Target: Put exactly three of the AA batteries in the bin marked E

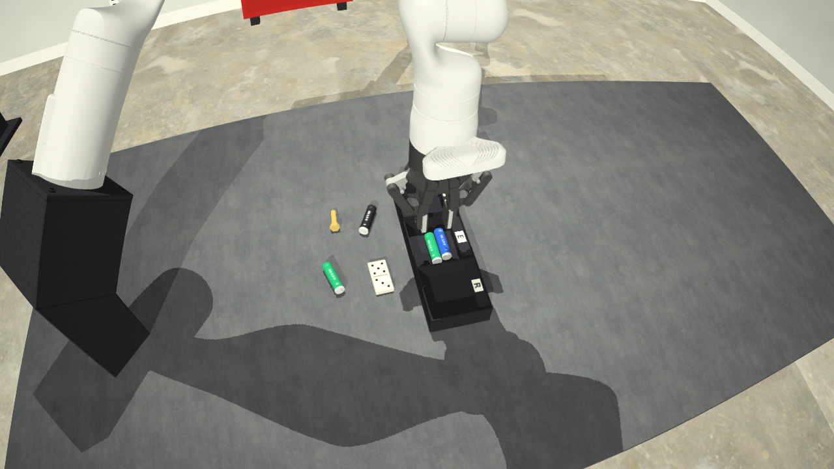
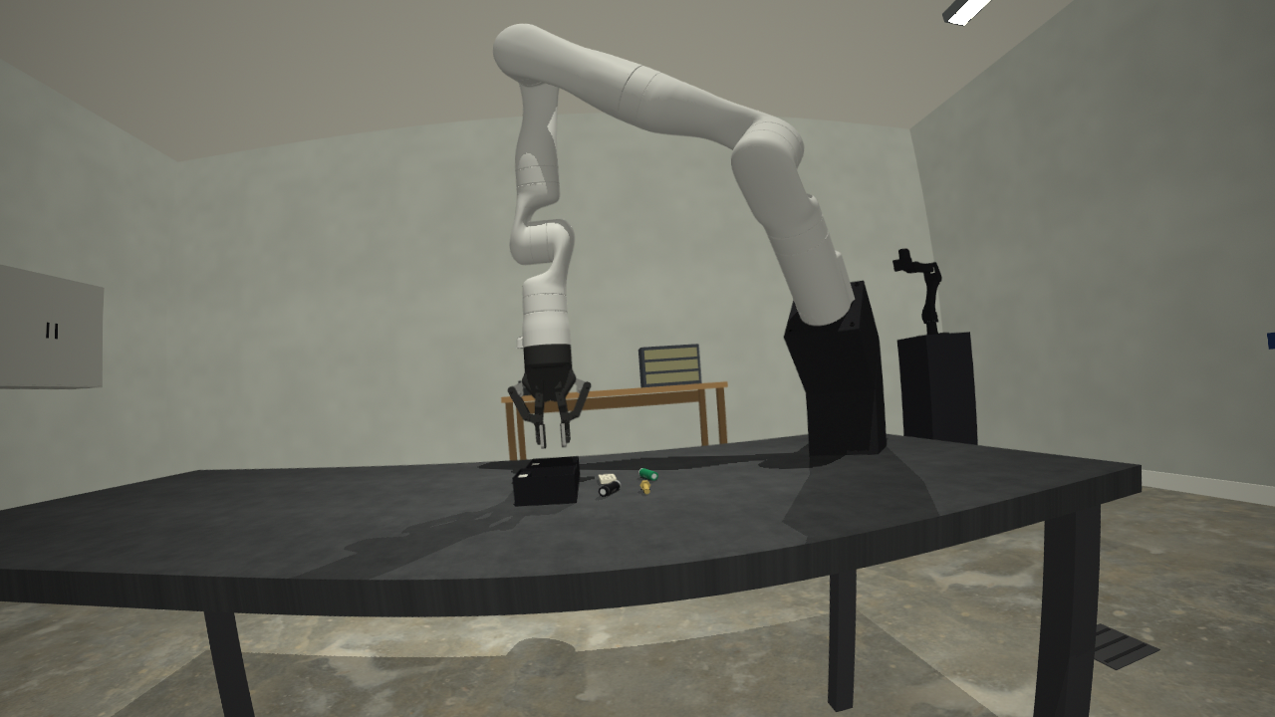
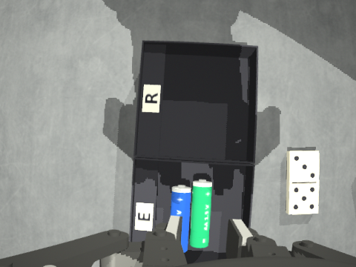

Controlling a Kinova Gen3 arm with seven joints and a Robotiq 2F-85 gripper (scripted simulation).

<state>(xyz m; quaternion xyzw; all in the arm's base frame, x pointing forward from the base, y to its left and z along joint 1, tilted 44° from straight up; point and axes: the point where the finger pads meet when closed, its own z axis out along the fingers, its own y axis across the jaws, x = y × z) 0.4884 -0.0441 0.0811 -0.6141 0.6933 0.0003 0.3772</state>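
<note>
My hand is 60 mm above the black bin marked E and 10 mm short of it. The rest, counted from my hand: white domino 80 mm below, 80 mm behind, 30 mm to the right; then blue AA battery 70 mm below, 20 mm ahead; then black AA battery 80 mm below, 80 mm behind, 70 mm to the left.
</note>
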